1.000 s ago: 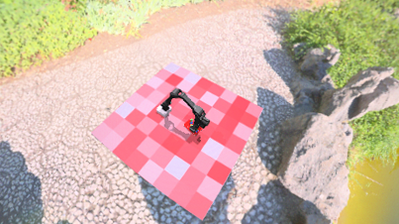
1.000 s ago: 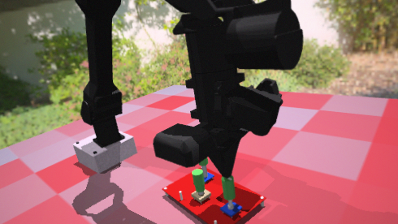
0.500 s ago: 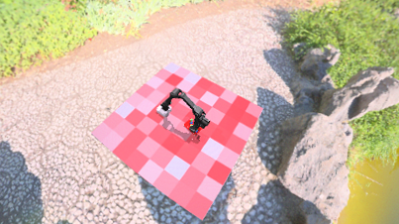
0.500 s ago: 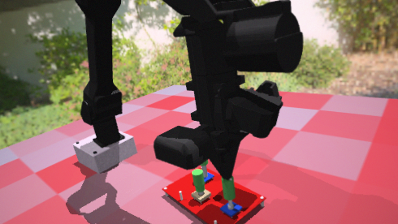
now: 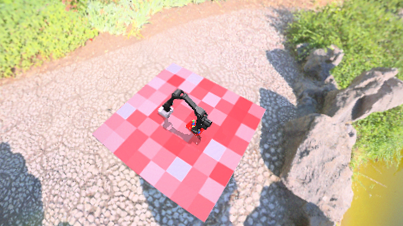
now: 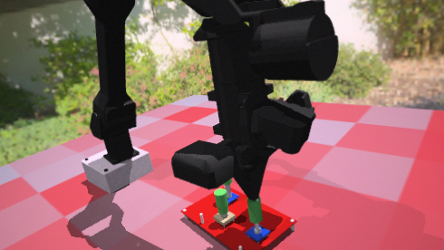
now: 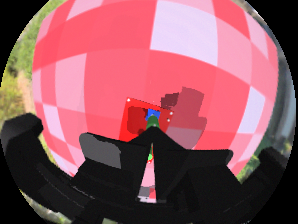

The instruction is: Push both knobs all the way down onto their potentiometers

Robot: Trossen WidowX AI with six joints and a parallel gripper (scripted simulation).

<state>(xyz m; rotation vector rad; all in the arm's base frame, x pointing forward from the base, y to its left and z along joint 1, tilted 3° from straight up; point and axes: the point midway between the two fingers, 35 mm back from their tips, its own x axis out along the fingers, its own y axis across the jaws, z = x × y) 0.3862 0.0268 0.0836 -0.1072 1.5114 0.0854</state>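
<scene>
My gripper tip is now 3 cm above the blue potentiometer. Round my gripper tip: tan potentiometer (6 cm behind, 4 cm below, 1 cm to the right).
</scene>
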